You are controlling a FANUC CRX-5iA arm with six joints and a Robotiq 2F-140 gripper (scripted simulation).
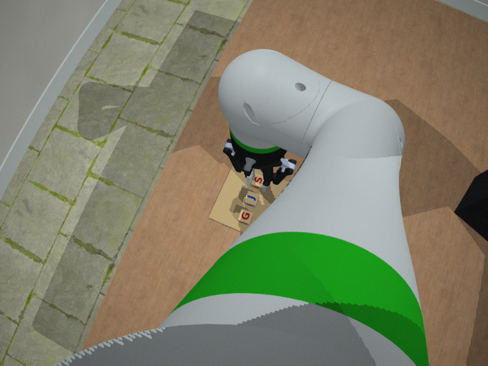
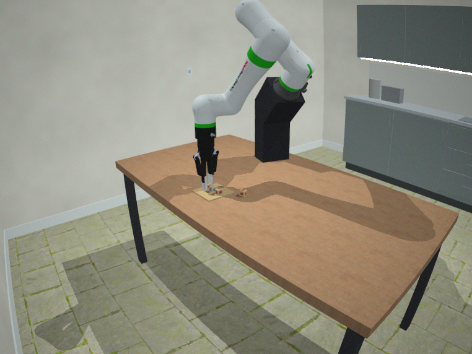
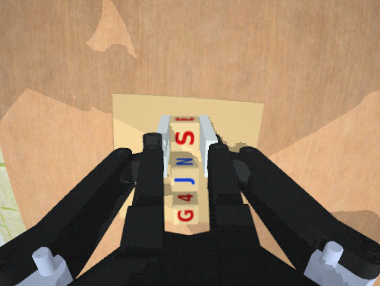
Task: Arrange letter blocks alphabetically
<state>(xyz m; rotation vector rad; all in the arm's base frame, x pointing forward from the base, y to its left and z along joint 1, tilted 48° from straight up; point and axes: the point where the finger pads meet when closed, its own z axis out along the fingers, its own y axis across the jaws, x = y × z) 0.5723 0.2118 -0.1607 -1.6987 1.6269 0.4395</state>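
Right now my hand is 2 cm above the red s block. Also, from my hand: tan mat 1 cm behind, 4 cm to the left, 4 cm below; then red g block 1 cm behind, 8 cm to the left, 2 cm below; then blue j block 1 cm behind, 4 cm to the left, 2 cm below.
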